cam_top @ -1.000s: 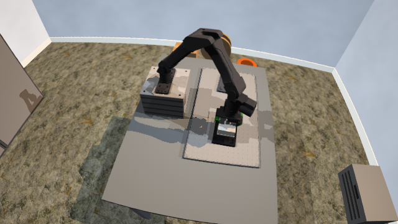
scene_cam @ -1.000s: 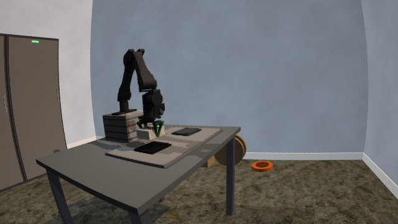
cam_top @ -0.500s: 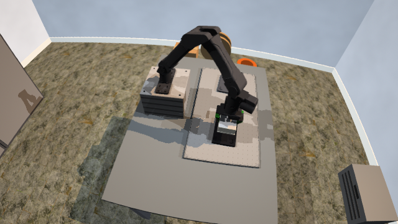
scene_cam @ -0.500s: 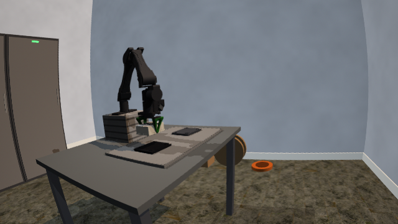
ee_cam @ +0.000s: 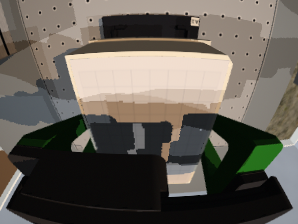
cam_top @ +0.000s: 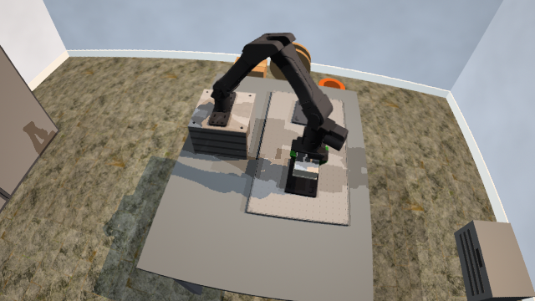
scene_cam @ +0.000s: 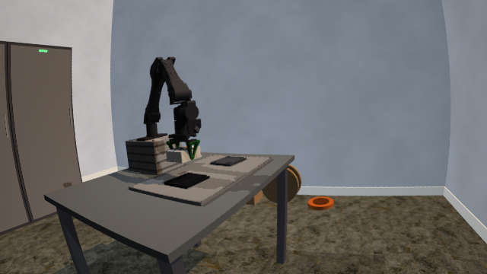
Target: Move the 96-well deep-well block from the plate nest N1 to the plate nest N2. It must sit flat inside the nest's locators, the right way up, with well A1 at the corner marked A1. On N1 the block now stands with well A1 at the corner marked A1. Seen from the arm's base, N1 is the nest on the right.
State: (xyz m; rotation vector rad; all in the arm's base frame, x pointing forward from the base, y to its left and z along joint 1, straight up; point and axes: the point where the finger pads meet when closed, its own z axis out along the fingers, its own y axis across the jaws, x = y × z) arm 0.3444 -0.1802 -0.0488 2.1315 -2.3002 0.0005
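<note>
Right now the deep-well block is 10 mm above my hand. Also, from my hand: nest N2: 10 mm ahead, 370 mm to the left, 100 mm below; nest N1: 100 mm below.
</note>
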